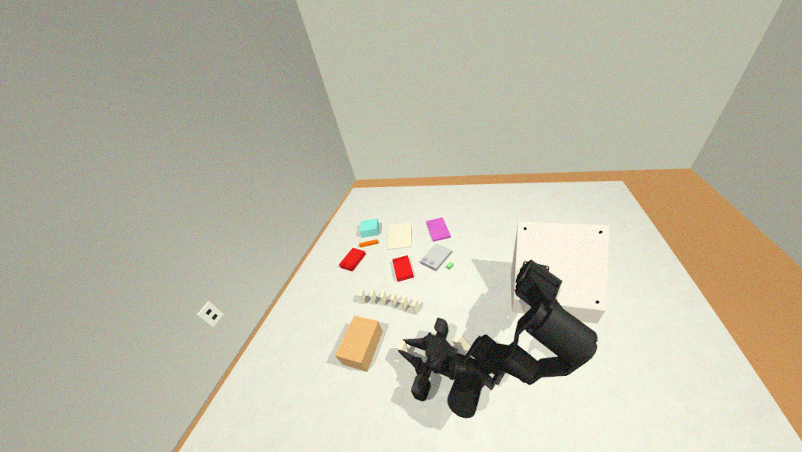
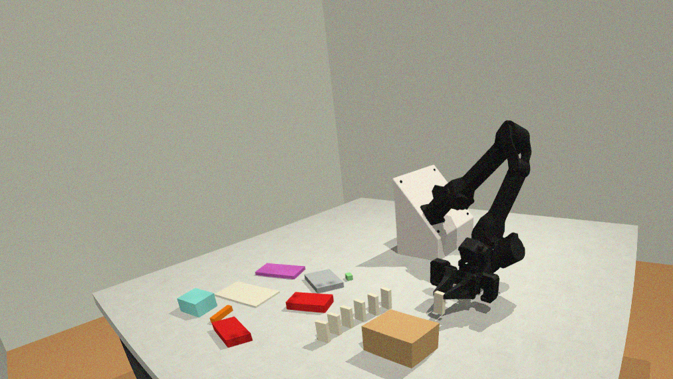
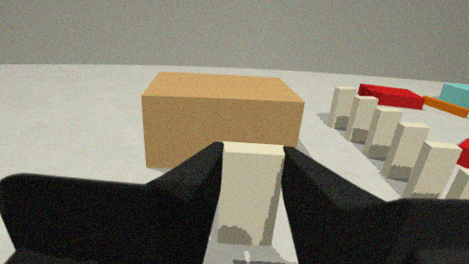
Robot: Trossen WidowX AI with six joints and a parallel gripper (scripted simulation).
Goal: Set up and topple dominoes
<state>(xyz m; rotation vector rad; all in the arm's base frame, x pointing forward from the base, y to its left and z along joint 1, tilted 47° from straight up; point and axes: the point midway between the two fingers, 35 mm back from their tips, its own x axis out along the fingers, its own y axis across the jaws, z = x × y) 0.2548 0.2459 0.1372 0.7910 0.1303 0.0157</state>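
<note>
The tan box lies 13 cm ahead of my gripper tip, 2 cm to the left of it and 3 cm below it. From my gripper tip the other things lie so: orange bar 32 cm ahead, 38 cm to the right, 6 cm below; grey slab 2 cm ahead, 37 cm to the right, 6 cm below; small green cube 4 cm behind, 34 cm to the right, 6 cm below.
</note>
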